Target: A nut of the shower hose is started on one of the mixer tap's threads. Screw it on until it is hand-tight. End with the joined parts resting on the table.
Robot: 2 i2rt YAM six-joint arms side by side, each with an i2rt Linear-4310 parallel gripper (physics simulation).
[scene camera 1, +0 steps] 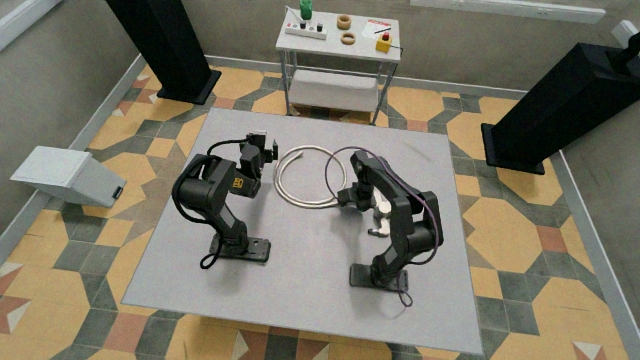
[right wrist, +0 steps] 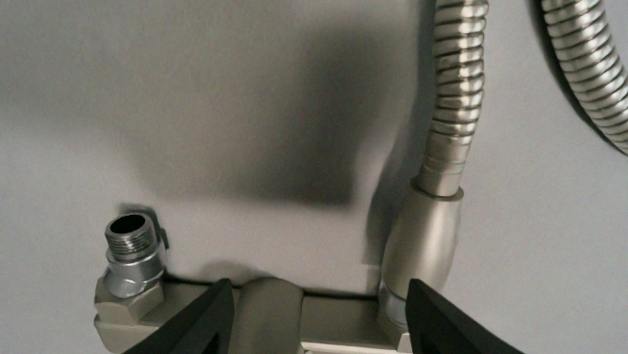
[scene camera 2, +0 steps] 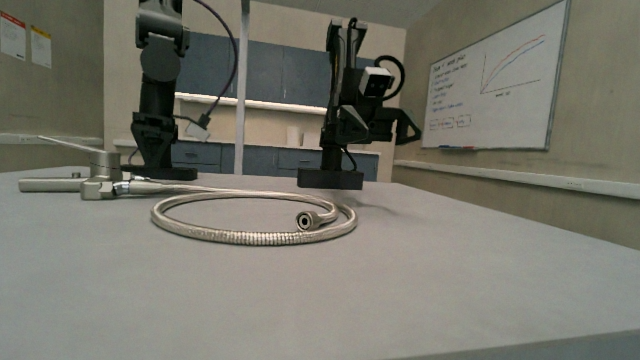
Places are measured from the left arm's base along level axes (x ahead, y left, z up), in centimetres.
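Pixels of known places: left gripper, fingertip midpoint: (scene camera 2: 395,134); right gripper, fingertip midpoint: (scene camera 1: 361,205) (right wrist: 319,294) (scene camera 2: 151,165); left arm's base at its link origin: (scene camera 1: 239,246) (scene camera 2: 330,173); right arm's base at its link origin: (scene camera 1: 378,277) (scene camera 2: 158,170).
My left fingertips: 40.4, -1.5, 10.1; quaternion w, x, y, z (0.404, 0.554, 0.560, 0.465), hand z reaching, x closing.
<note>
For each thing: its middle in the pictures, then the offset to it from my left fingertips, as dx, dy, dz. "spot": a spot on its surface instead. Level surfaces: height alone.
- mixer tap at the middle of its body: (scene camera 2: 87,165) (scene camera 1: 390,209) -20.4, -52.7, -9.4
- hose's conical nut at the middle of its body: (right wrist: 422,236) (scene camera 2: 146,187) -16.1, -40.8, -12.5
- threaded outlet at a spot on its surface: (right wrist: 131,240) spot: -28.4, -45.2, -12.4
- hose's free end at the middle of its body: (scene camera 2: 308,221) +3.5, -13.6, -13.1
- tap's lever at a spot on its surface: (scene camera 2: 70,143) spot: -18.3, -54.2, -5.4
- grey table at its surface level: dz -14.5
The mixer tap (scene camera 1: 383,229) (scene camera 2: 102,189) (right wrist: 340,320) lies on the table. In the right wrist view, the hose's conical nut (right wrist: 422,240) sits on one outlet, close against its chrome collar, roughly in line with it; no thread shows between them, though a finger partly covers the joint. The tap's other threaded outlet (right wrist: 131,240) is bare. The shower hose (scene camera 1: 310,205) (scene camera 2: 255,237) (right wrist: 460,65) lies coiled on the table. My right gripper (scene camera 2: 156,162) (right wrist: 319,293) is partly open and empty, with its fingertips over the tap body. My left gripper (scene camera 1: 275,150) (scene camera 2: 393,135) is wide open and empty, raised above the table.
The hose's free end (scene camera 2: 306,220) rests on its coil. The tap's lever (scene camera 2: 70,143) slants up above its body. The arm bases stand near the front of the grey table (scene camera 1: 300,300). A side table (scene camera 1: 330,45) with small items stands behind.
</note>
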